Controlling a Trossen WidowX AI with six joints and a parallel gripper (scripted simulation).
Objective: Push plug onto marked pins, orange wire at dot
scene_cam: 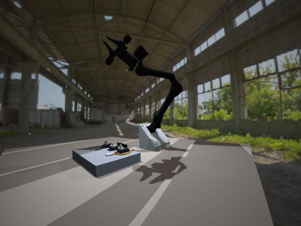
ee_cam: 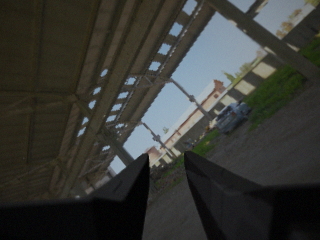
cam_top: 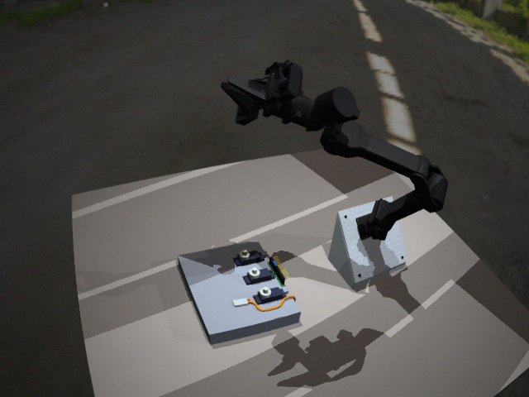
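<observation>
My gripper tip is 170 mm past the blue band, 70 mm to the left of it and 550 mm above it. From my gripper tip the other things lie so: grey printed holder (10 mm behind, 60 mm to the right, 590 mm below).
</observation>
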